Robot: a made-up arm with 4 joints. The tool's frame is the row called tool.
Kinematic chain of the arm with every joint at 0, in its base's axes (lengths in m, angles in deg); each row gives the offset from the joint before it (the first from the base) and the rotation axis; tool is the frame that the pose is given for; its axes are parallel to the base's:
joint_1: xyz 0 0 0.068 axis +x
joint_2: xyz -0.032 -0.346 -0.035 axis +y
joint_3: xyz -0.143 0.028 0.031 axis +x
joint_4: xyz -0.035 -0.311 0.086 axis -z
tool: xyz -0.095 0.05 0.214
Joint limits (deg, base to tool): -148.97..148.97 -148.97..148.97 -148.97..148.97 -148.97..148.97
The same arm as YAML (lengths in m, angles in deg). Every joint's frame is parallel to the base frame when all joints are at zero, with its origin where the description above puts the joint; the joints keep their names.
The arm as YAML. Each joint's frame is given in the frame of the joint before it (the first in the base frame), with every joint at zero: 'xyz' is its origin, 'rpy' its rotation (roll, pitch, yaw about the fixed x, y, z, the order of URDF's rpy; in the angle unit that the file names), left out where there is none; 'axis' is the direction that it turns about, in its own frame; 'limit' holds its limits. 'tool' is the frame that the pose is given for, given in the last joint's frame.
units:
  length: m
  angle: deg
joints:
  - name: joint_1
    type: revolute
    origin:
      xyz: [0.0, 0.0, 0.068]
    axis: [1.0, 0.0, 0.0]
    limit:
      lower: -148.97
      upper: 148.97
  - name: joint_2
    type: revolute
    origin:
      xyz: [-0.032, -0.346, -0.035]
    axis: [0.0, 1.0, 0.0]
    limit:
      lower: -148.97
      upper: 148.97
  - name: joint_3
    type: revolute
    origin:
      xyz: [-0.143, 0.028, 0.031]
    axis: [1.0, 0.0, 0.0]
    limit:
      lower: -148.97
      upper: 148.97
  - name: joint_4
    type: revolute
    origin:
      xyz: [-0.035, -0.311, 0.086]
    axis: [0.0, 0.0, -1.0]
    limit:
      lower: -148.97
      upper: 148.97
tool:
  origin:
    xyz: [-0.095, 0.05, 0.214]

